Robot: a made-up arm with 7 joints. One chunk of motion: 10 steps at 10 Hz.
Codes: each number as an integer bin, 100 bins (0 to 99) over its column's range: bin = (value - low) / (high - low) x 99, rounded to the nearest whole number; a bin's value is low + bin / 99 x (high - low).
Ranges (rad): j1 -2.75..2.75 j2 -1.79..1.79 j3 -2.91..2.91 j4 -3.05..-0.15 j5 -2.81..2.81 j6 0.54..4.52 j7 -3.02..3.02
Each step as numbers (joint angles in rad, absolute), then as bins.
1 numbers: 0.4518 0.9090 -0.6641 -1.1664 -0.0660 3.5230 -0.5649
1 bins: 58 75 38 64 48 74 40
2 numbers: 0.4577 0.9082 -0.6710 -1.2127 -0.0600 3.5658 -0.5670
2 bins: 58 75 38 63 48 75 40
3 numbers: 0.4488 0.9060 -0.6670 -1.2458 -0.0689 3.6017 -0.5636
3 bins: 58 75 38 62 48 76 40
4 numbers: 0.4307 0.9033 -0.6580 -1.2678 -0.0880 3.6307 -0.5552
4 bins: 57 74 38 61 48 77 40
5 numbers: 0.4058 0.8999 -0.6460 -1.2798 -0.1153 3.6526 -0.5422
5 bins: 57 74 39 60 47 77 41
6 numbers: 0.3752 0.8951 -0.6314 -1.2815 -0.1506 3.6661 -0.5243
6 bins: 56 74 39 60 47 78 41
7 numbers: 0.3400 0.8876 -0.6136 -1.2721 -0.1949 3.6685 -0.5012
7 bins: 56 74 39 61 46 78 41
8 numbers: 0.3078 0.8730 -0.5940 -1.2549 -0.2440 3.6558 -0.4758
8 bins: 55 74 39 61 45 78 42
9 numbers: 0.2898 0.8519 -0.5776 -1.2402 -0.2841 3.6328 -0.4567
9 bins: 55 73 40 62 44 77 42
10 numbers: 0.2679 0.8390 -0.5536 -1.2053 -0.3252 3.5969 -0.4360
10 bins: 54 73 40 63 44 76 42
